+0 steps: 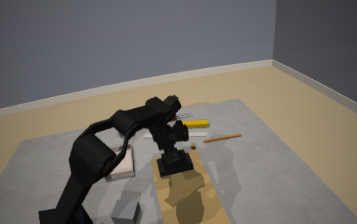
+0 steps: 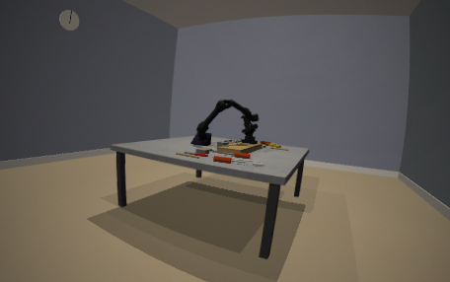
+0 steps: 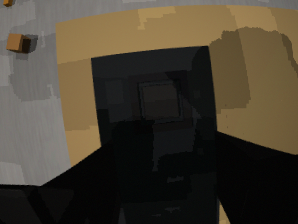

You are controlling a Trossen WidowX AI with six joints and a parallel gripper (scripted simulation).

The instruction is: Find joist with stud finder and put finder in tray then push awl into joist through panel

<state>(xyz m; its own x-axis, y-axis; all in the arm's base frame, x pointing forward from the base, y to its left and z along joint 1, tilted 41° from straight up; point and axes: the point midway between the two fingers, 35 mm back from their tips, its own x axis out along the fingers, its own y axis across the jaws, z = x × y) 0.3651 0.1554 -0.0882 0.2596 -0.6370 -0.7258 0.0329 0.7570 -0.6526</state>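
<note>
My gripper tip is 22 cm past the pale tray, 13 cm to the right of it and 5 cm above it. Also, from my gripper tip: small brown cube 10 cm ahead, 12 cm to the left, 6 cm below; then stud finder 1 cm ahead, 2 cm above; then yellow bar 14 cm ahead, 28 cm to the left, 6 cm below.
</note>
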